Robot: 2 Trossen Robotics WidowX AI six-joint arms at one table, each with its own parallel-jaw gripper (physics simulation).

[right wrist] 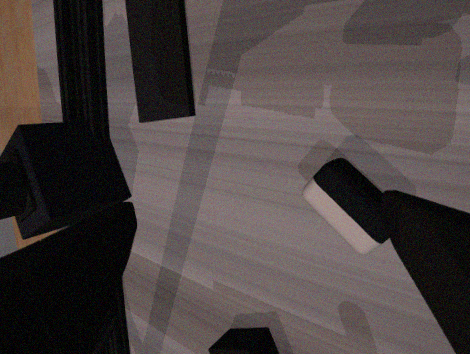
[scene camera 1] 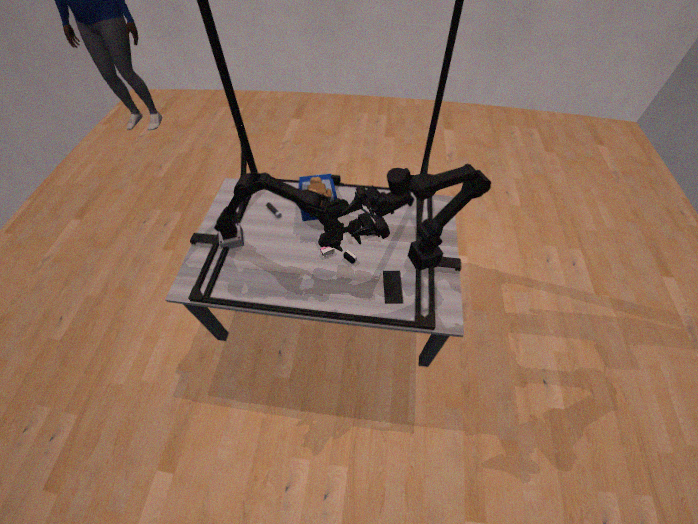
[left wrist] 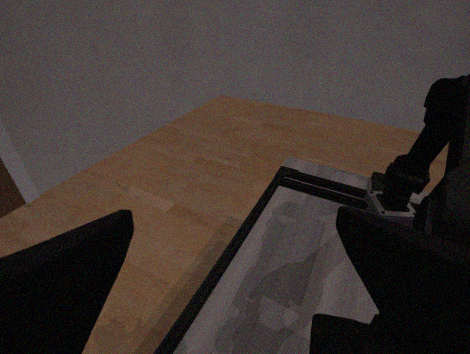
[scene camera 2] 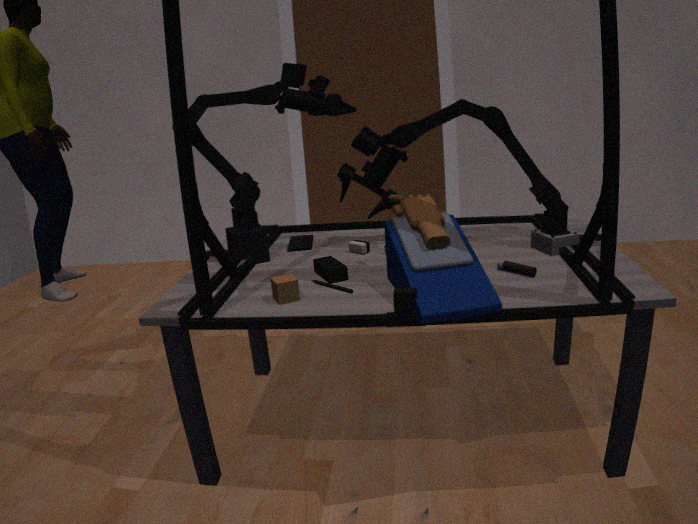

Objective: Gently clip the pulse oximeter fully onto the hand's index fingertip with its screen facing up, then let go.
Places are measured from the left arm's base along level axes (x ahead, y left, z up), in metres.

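Pixels of known places: left gripper, fingertip midpoint: (scene camera 1: 347, 223) (left wrist: 236, 218) (scene camera 2: 349, 110); right gripper, fingertip midpoint: (right wrist: 258, 208) (scene camera 1: 351, 247) (scene camera 2: 354, 210); left arm's base at its link origin: (right wrist: 19, 187) (scene camera 1: 427, 247) (scene camera 2: 245, 228); right arm's base at its link origin: (scene camera 1: 229, 233) (left wrist: 392, 203) (scene camera 2: 555, 232).
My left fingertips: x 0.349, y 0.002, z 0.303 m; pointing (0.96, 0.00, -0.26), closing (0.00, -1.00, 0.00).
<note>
For each thing: its middle in the pictures, then the offset to it from my left fingertips. "*": a spot on its surface instead.
- tan hand at a spot on its surface: (scene camera 2: 423, 214) (scene camera 1: 317, 184) * dx -0.031, dy -0.455, dz -0.233 m
- blue wedge at a spot on its surface: (scene camera 2: 456, 290) * dx -0.063, dy -0.635, dz -0.355 m
- small black-and-white block at the middle of its body: (right wrist: 351, 204) (scene camera 2: 359, 247) (scene camera 1: 350, 256) dx -0.057, dy -0.130, dz -0.382 m
- small white-and-pink thing at the middle of its body: (scene camera 1: 327, 250) dx +0.023, dy -0.201, dz -0.382 m
- black slab at the middle of its body: (right wrist: 156, 39) (scene camera 2: 300, 242) (scene camera 1: 392, 286) dx -0.168, dy +0.066, dz -0.394 m
- black box at the middle of its body: (scene camera 2: 330, 269) (scene camera 1: 367, 223) dx -0.201, dy -0.273, dz -0.381 m
- pen at the middle of its body: (scene camera 2: 330, 285) dx -0.232, dy -0.353, dz -0.394 m
- wooden cube at the middle of its body: (scene camera 2: 285, 289) dx -0.347, dy -0.368, dz -0.373 m
- dark cylinder at the middle of its body: (scene camera 2: 516, 268) (scene camera 1: 273, 210) dx +0.186, dy -0.531, dz -0.385 m
A tan hand (scene camera 1: 318, 185) (scene camera 2: 423, 214) lies on a grey pad on the blue wedge (scene camera 2: 456, 290). No oximeter shows on its fingers, though its fingertips are partly hidden. A small black-and-white block (scene camera 1: 349, 257) (scene camera 2: 358, 247) (right wrist: 350, 205) and a small white-and-pink thing (scene camera 1: 327, 251) lie on the table; I cannot tell which is the pulse oximeter. My right gripper (scene camera 2: 356, 208) (right wrist: 258, 208) is open and empty, above the table beside the hand's fingers; one finger overlaps the block's end in the right wrist view. My left gripper (scene camera 2: 355, 108) (left wrist: 236, 218) is open and empty, high up.
A black slab (scene camera 1: 392, 287) (scene camera 2: 300, 243) (right wrist: 162, 60) lies near the left arm's base. A black box (scene camera 2: 330, 269), a pen (scene camera 2: 332, 286) and a wooden cube (scene camera 2: 285, 288) lie left of the wedge in scene camera 2. A dark cylinder (scene camera 1: 273, 209) (scene camera 2: 517, 269) lies on its other side.
</note>
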